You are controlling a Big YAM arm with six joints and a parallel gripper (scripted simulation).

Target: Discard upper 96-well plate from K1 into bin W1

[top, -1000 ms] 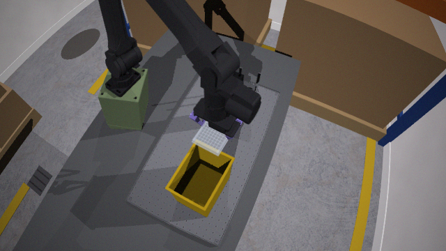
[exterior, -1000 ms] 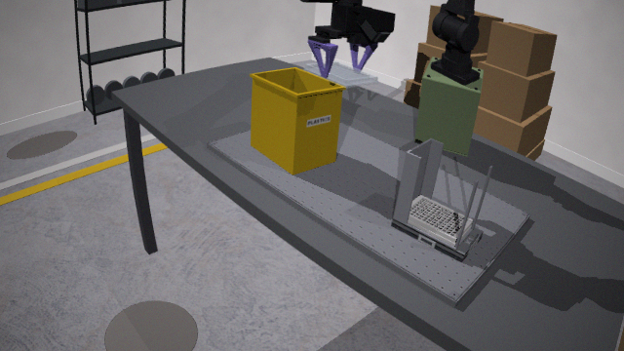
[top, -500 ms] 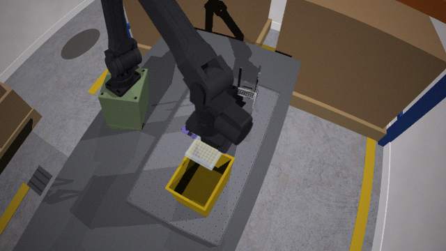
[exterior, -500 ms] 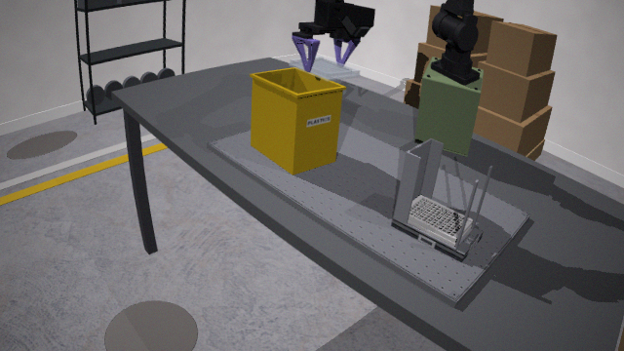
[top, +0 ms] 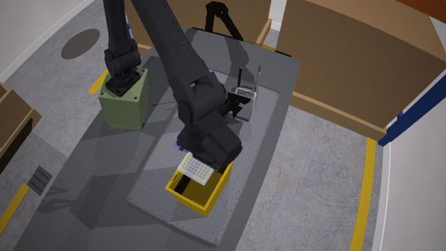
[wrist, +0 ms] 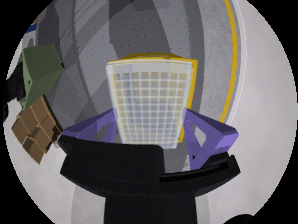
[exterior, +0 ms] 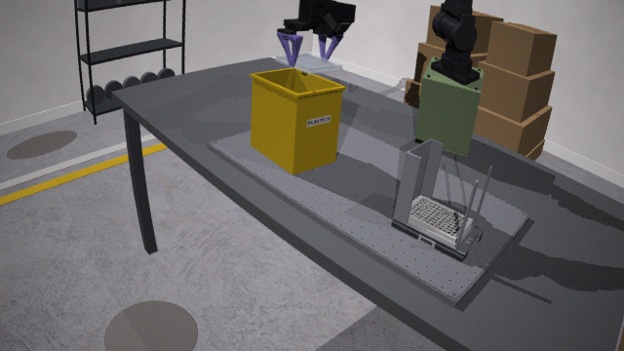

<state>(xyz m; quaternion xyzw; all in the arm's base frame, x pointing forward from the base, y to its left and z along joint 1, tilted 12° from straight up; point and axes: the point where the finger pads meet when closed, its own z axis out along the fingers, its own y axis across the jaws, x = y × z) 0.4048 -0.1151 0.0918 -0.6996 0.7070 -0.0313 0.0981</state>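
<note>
Right now my hand is 1 cm short of the yellow plastics bin W1, 3 cm to the left of it and 14 cm above it.
</note>
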